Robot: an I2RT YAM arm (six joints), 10 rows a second.
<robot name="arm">
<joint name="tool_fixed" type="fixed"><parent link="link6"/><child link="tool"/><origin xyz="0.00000 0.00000 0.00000" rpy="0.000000 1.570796 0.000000"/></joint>
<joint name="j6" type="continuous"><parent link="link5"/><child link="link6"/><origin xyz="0.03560 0.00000 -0.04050" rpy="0.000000 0.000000 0.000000"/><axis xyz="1 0 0"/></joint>
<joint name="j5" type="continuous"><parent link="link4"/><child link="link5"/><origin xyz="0.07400 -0.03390 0.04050" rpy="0.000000 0.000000 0.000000"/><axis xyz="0 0 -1"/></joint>
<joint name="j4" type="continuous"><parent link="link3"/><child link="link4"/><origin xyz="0.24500 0.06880 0.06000" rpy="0.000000 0.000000 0.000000"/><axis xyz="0 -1 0"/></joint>
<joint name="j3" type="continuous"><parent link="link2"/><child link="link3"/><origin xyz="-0.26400 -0.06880 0.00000" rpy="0.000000 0.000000 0.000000"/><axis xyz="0 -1 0"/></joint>
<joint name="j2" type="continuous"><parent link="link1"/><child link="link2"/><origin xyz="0.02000 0.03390 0.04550" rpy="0.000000 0.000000 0.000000"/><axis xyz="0 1 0"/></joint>
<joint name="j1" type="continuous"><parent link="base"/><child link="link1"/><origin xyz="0.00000 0.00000 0.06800" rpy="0.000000 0.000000 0.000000"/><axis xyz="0 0 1"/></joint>
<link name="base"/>
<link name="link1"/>
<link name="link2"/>
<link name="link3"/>
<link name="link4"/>
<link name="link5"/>
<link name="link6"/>
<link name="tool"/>
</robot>
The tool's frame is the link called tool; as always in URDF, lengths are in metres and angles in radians. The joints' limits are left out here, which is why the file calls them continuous.
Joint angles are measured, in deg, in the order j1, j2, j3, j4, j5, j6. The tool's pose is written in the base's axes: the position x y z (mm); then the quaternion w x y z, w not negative. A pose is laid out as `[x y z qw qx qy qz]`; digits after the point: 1 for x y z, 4 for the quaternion.
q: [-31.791 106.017 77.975 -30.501 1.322 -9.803]
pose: [334.9 -208.5 211.5 0.2495 0.1866 0.9442 -0.1066]
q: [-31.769 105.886 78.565 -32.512 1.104 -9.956]
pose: [333.4 -207.3 213.5 0.2398 0.1851 0.9476 -0.1014]
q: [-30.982 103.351 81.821 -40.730 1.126 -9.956]
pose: [327.1 -197.2 239.3 0.2212 0.1794 0.9541 -0.0928]
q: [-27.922 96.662 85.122 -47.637 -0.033 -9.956]
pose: [317.1 -168.0 291.4 0.2515 0.1505 0.9522 -0.0860]
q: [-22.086 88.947 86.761 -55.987 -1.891 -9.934]
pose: [297.0 -119.2 335.0 0.2679 0.0973 0.9566 -0.0604]
